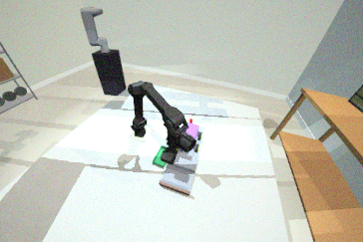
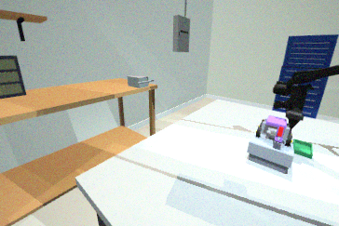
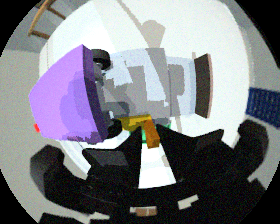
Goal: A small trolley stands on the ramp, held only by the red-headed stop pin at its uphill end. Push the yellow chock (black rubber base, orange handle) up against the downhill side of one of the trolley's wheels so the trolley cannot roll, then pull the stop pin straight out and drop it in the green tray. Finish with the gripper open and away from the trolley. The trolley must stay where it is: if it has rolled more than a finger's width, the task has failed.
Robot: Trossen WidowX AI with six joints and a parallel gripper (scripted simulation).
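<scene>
The chock is 20 mm to the left of my gripper tip and 10 mm below it. Also, from my gripper tip: red-headed stop pin (190 mm to the left, 80 mm ahead, 40 mm above); then grey ramp (90 mm to the left, 80 mm ahead, 40 mm below); then purple-topped trolley (90 mm to the left, 80 mm ahead, 20 mm above).
</scene>
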